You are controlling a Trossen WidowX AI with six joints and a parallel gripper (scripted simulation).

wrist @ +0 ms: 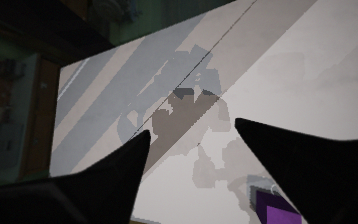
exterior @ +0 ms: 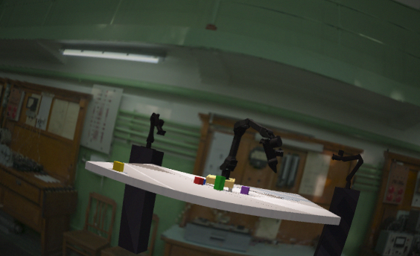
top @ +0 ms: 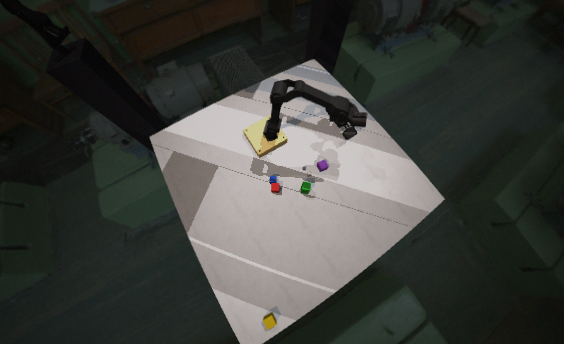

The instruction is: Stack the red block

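Now: gripper tip 430 mm to the left of the red block, 170 mm short of it and 150 mm above it. Also, from my gripper tip: blue block 420 mm to the right, 150 mm below, 120 mm ahead; purple block 150 mm below, 140 mm to the right, 140 mm ahead; yellow block 740 mm ahead, 660 mm to the right, 150 mm below.
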